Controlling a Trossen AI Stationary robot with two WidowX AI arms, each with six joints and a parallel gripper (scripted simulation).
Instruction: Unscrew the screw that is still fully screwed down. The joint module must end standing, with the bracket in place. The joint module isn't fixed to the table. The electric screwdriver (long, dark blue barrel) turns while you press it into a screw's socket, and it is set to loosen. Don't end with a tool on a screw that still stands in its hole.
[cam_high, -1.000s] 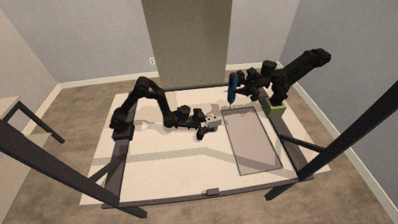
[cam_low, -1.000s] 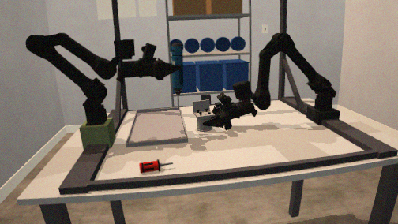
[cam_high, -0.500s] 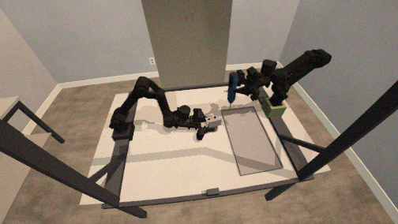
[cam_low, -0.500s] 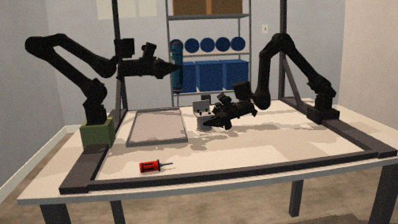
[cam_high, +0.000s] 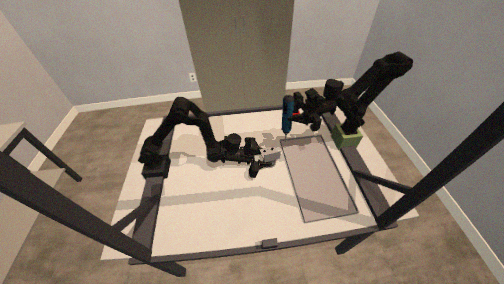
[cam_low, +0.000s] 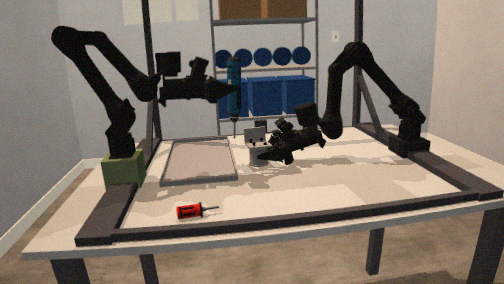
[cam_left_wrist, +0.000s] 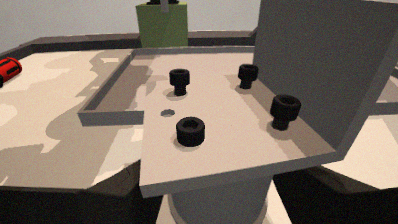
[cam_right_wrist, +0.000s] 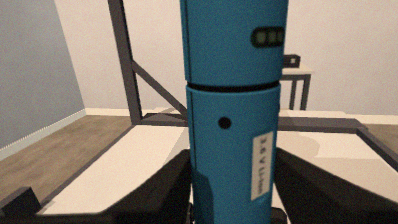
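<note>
Right now my left hand is 3 cm to the left of the joint module and 1 cm above it. Also, from my left hand: red-handled hand screwdriver: 29 cm ahead, 23 cm to the right, 3 cm below; shallow grey tray: 10 cm behind, 21 cm to the right, 3 cm below; grey L-shaped bracket: 3 cm to the right, 3 cm above.
</note>
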